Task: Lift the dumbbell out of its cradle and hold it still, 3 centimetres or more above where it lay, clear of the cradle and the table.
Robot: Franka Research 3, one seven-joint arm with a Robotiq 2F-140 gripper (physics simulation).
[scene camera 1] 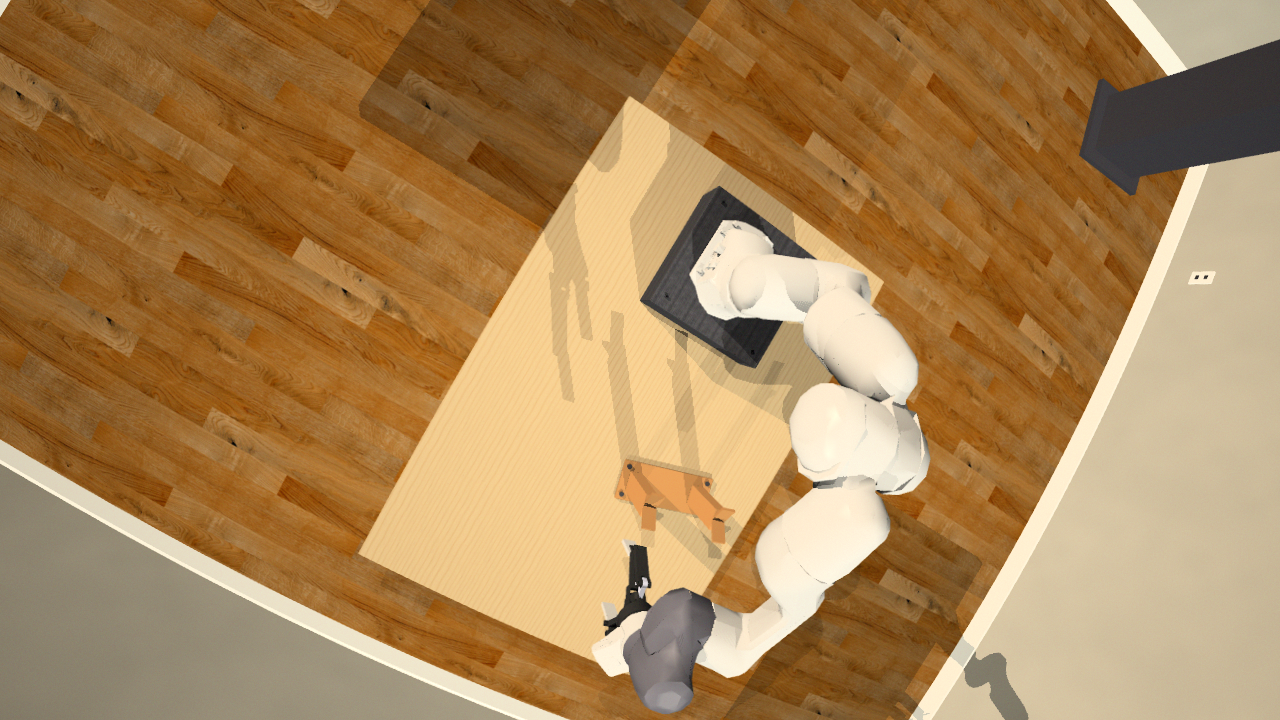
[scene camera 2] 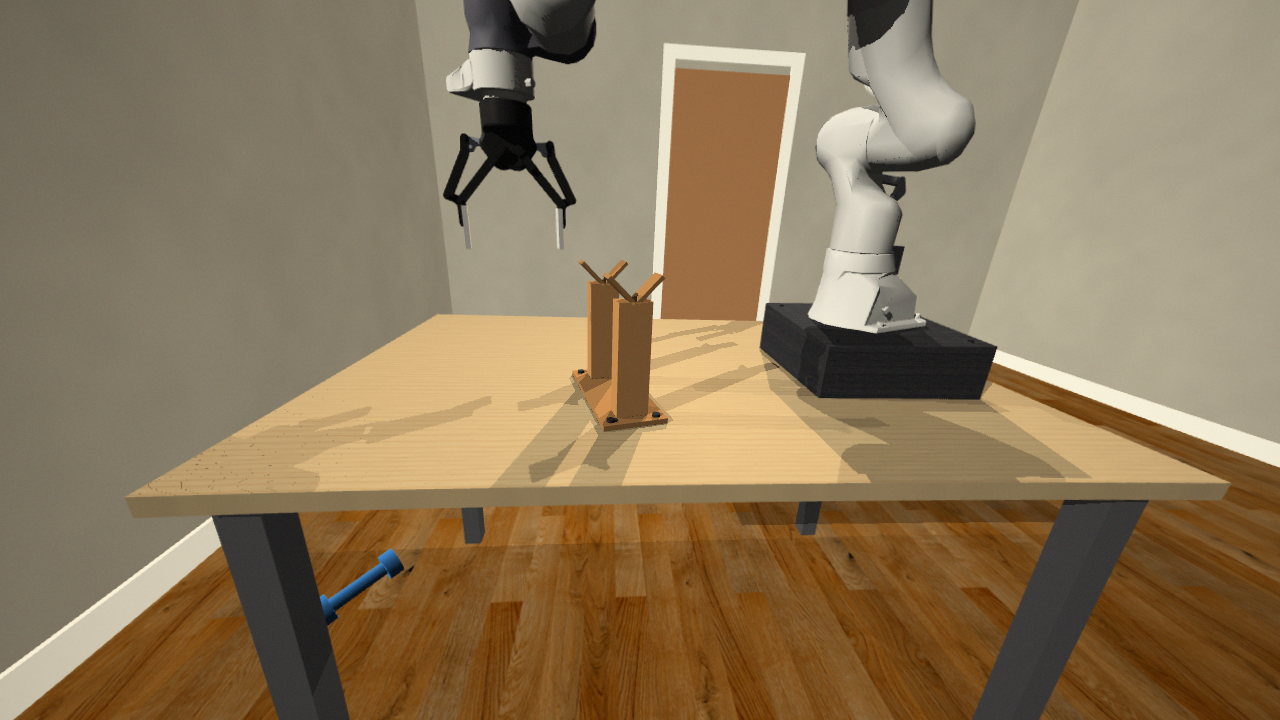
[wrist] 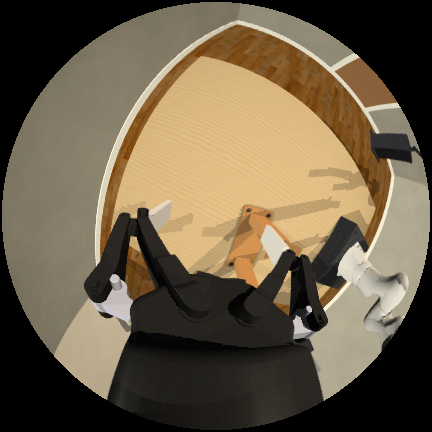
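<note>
The blue dumbbell (scene camera 2: 359, 584) shows in scene camera 2 below the table top, at the lower left. It is tilted, and its near end is partly hidden by a front table leg. I cannot tell if it touches the floor. It does not show in scene camera 1 or the wrist view. The orange cradle (scene camera 1: 669, 488) (scene camera 2: 632, 358) (wrist: 245, 240) stands upright on the table (scene camera 1: 501, 429) (scene camera 2: 268, 447) (wrist: 215, 125), with its V-shaped tops empty. My gripper (scene camera 1: 618, 578) (scene camera 2: 512, 243) (wrist: 217, 221) is wide open and empty, above table height and beside the cradle, with its fingers pointing down.
The arm's black base block (scene camera 1: 680, 286) (scene camera 2: 904, 371) (wrist: 330, 250) stands on the table, with the white arm rising from it. A grey front table leg (scene camera 2: 277, 617) stands in front of part of the dumbbell. The wooden floor (scene camera 2: 554, 644) lies below.
</note>
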